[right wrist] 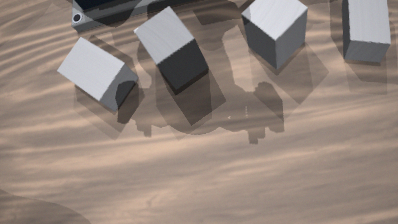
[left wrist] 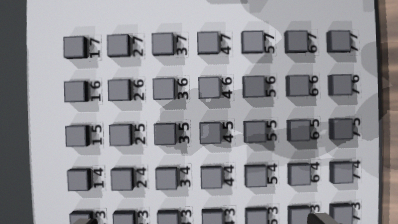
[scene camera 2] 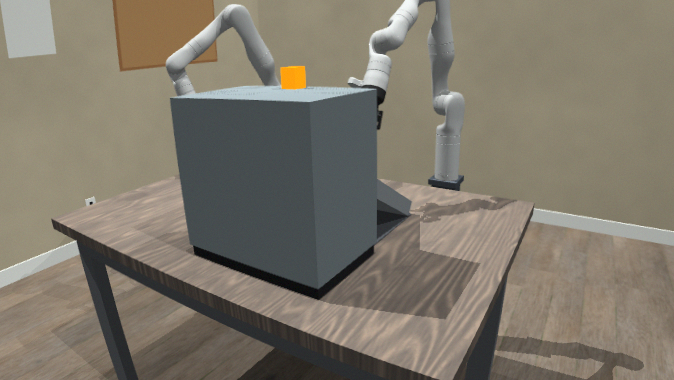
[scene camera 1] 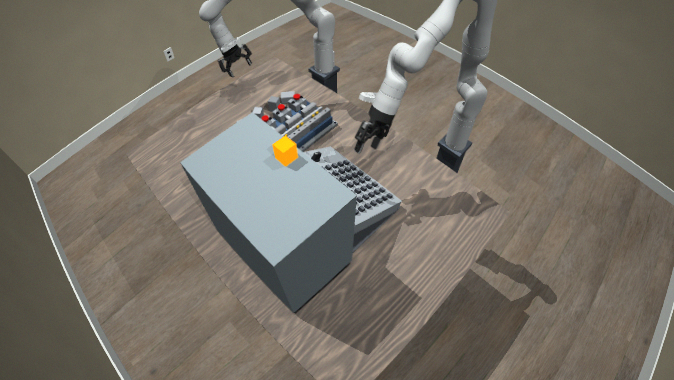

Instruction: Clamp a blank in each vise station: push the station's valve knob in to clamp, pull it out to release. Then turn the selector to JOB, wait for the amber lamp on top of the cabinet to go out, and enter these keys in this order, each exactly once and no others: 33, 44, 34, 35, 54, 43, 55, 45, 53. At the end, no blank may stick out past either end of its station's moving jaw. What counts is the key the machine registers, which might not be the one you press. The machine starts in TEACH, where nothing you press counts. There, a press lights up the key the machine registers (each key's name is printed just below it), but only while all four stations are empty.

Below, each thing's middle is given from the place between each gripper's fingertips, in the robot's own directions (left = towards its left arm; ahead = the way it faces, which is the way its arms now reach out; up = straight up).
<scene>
I see my left gripper (scene camera 1: 365, 149) 90 mm short of the keypad (scene camera 1: 387, 208), 50 mm to the left of it and 160 mm above it.
My right hand is 15 cm short of the keypad, 68 cm to the right of it and 9 cm above it.
</scene>
